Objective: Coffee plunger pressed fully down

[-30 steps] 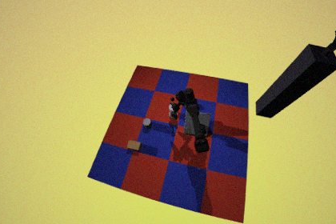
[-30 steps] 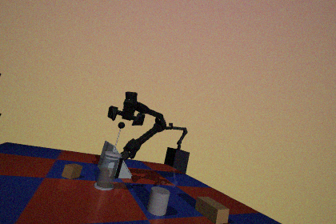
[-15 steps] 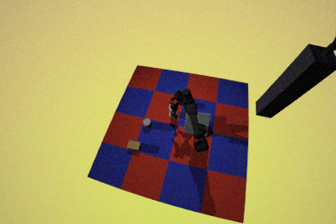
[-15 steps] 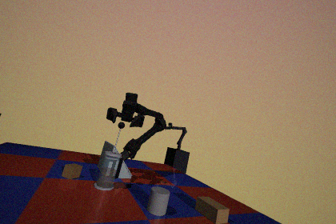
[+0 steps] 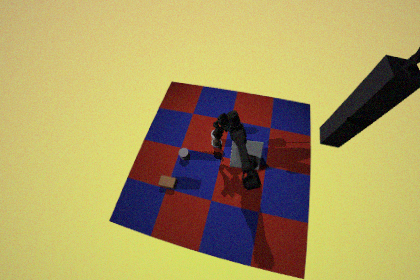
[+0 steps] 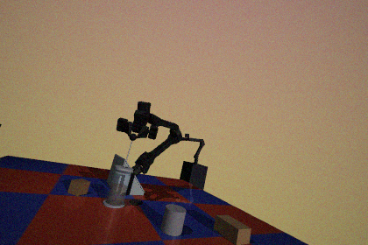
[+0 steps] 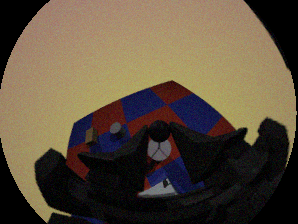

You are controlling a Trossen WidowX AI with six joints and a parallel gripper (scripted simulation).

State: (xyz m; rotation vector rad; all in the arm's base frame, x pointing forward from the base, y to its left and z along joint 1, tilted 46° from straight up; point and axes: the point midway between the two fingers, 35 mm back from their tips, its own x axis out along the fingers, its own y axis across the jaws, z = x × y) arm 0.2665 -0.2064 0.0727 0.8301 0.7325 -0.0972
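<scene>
Now: the coffee press 20 mm behind my gripper tip, 20 mm to the left of it and 140 mm below it. Also, from my gripper tip: grey cylinder: 200 mm ahead, 160 mm to the left, 240 mm below.
</scene>
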